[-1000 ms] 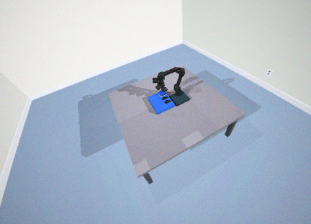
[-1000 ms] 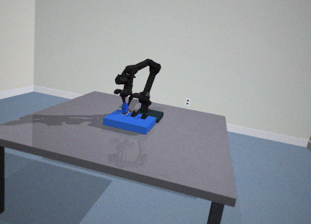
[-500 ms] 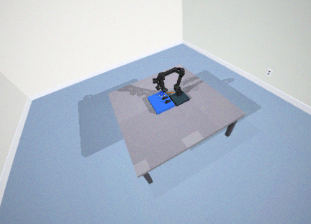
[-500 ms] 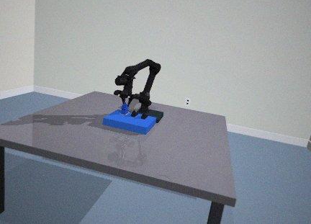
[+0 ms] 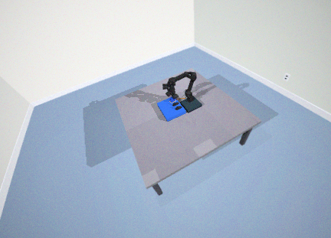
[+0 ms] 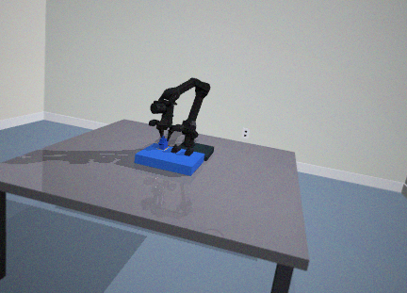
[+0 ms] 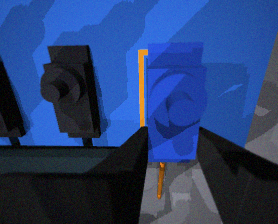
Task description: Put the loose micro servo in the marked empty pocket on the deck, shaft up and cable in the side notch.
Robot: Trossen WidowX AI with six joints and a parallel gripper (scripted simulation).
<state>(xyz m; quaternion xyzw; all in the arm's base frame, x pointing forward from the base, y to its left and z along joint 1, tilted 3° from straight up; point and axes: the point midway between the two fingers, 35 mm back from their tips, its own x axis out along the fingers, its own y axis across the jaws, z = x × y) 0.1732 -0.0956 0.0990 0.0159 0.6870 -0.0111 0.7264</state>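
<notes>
The blue deck lies 12 cm ahead of my gripper tip, 7 cm to the left of it and 6 cm below it.
</notes>
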